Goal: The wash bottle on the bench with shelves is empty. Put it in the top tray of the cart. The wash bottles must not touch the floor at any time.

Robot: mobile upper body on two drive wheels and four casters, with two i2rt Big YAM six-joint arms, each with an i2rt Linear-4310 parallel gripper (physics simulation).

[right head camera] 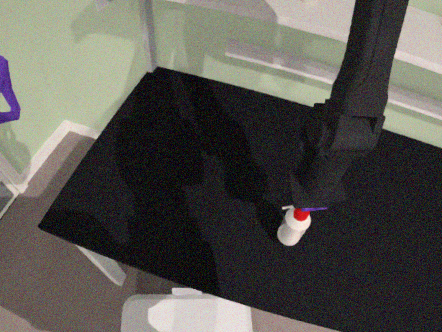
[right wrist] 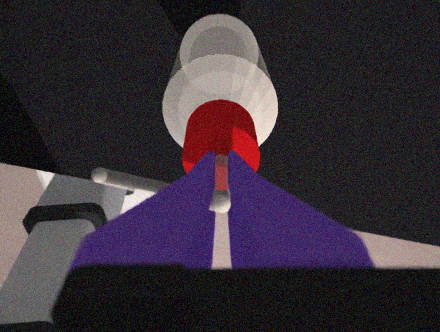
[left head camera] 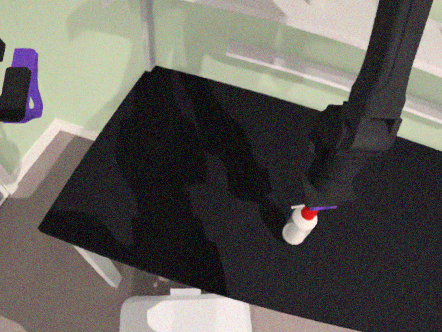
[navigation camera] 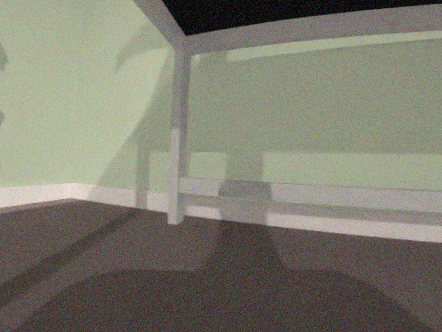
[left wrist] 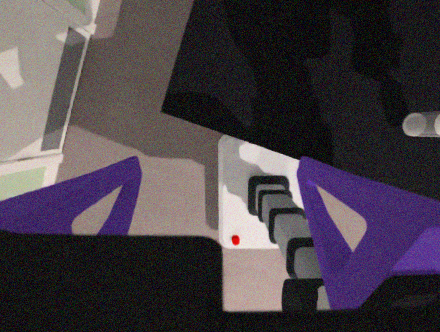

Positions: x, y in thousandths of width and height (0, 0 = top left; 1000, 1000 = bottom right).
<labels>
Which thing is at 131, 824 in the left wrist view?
My left gripper.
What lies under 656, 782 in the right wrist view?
My right gripper.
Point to a white wash bottle with red cap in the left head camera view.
684, 667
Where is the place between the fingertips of my right gripper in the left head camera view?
705, 628
</labels>
